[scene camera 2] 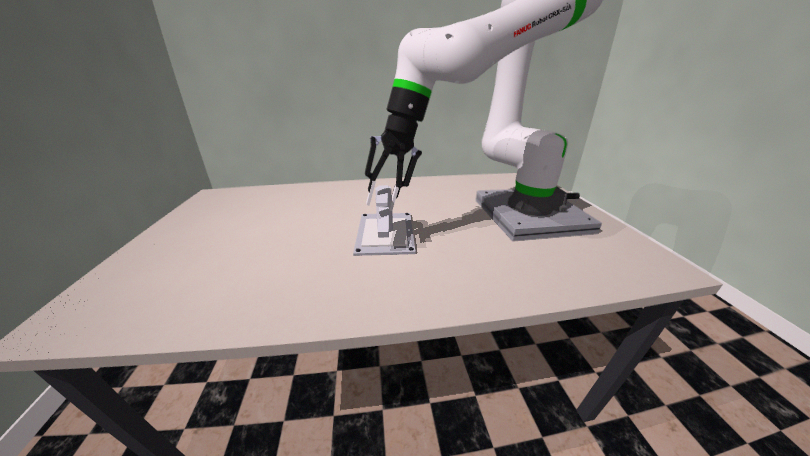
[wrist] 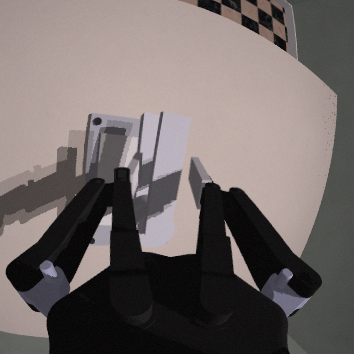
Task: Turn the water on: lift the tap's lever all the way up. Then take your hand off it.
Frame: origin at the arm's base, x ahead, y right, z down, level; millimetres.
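Where they show: gripper, fingertip midpoint: (scene camera 2: 379,206) (wrist: 165,165); arm's base at its link origin: (scene camera 2: 529,206).
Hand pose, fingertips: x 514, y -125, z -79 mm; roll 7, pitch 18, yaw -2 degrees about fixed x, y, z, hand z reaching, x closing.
Note:
Each offset is from my fingertips to the centre of the thing. "*": to the spot under its first point. Level surfaces: height alone.
The tap @(* dx -9, dy -38, dz +40 mm) (scene camera 2: 383,226) stands upright on a square grey base plate (scene camera 2: 413,253) (wrist: 103,237) on the table. Its long light-grey lever @(dx -11, dy +6, dz -30 mm) (wrist: 172,142) shows from above in the wrist view, with a shadow across it; which way it is tilted is hard to tell. My gripper (scene camera 2: 383,197) (wrist: 165,165) is at the top of the tap, with one finger on each side of the lever. The fingers are partly open. In the wrist view a gap shows between the right finger pad and the lever; contact at the left pad is unclear.
The tap stands near the middle of the light table @(dz +121 mm) (scene camera 2: 255,271). The robot's base (scene camera 2: 544,223) is bolted on a grey plate at the back right of the table. Grey-green walls stand behind and at both sides; the floor is checkered.

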